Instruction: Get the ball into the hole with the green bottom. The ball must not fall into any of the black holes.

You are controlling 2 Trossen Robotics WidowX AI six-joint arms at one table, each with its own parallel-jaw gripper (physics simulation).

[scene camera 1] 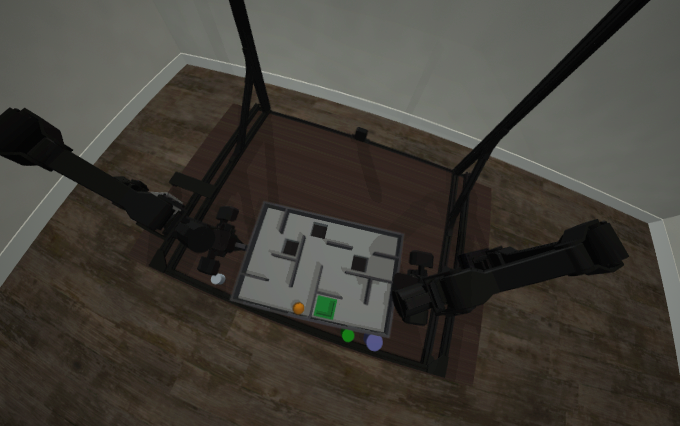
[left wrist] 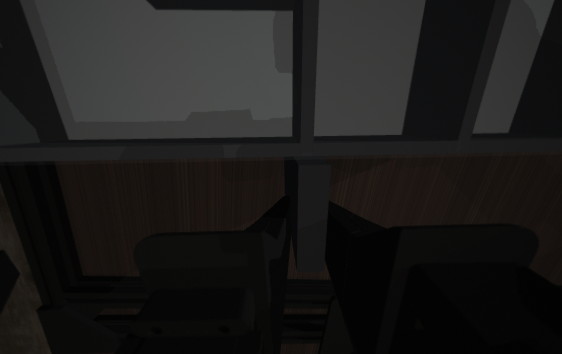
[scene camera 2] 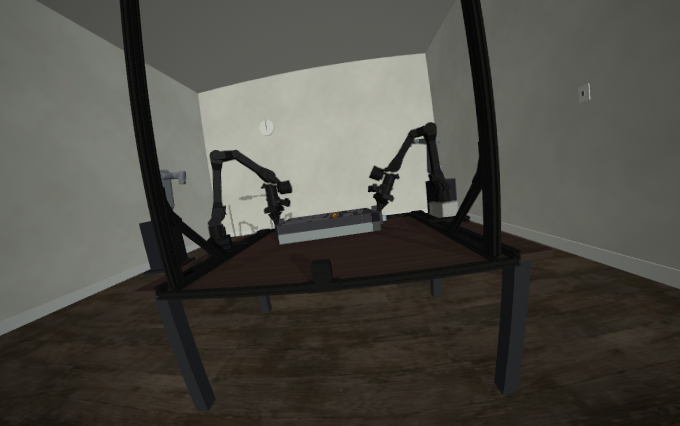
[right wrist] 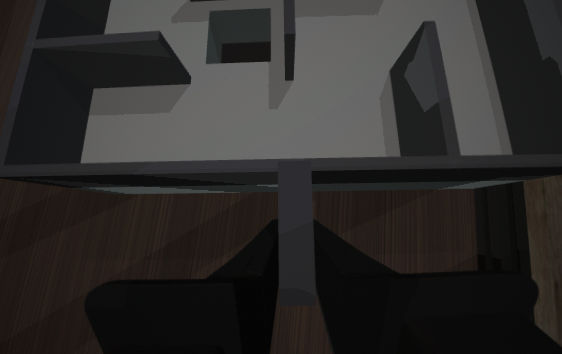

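The orange ball (scene camera 1: 298, 308) (scene camera 2: 334, 215) lies in the grey walled maze (scene camera 1: 351, 223) (scene camera 2: 328, 234) (left wrist: 200, 151) (right wrist: 150, 167), at the front rim in scene camera 1. An inner wall (scene camera 1: 318, 280) stands between it and the green-bottomed hole (scene camera 1: 325, 306) to its right. Black holes (scene camera 1: 319, 230) (scene camera 1: 290, 247) (scene camera 1: 359, 263) (right wrist: 240, 37) lie farther back. My left gripper (scene camera 2: 277, 223) (left wrist: 300, 202) is shut on a grey maze handle (left wrist: 313, 240); its fingertips are hidden in scene camera 1. My right gripper (scene camera 1: 240, 246) (scene camera 2: 379, 208) (right wrist: 292, 226) is shut on the opposite handle (right wrist: 296, 195).
A green round marker (scene camera 1: 347, 335) and a larger purple one (scene camera 1: 374, 342) show in front of the maze. A small whitish object (scene camera 1: 217, 278) is near the right gripper. Black frame rails and posts (scene camera 1: 254, 75) (scene camera 2: 484, 150) surround the table (scene camera 1: 321, 160) (scene camera 2: 301, 255).
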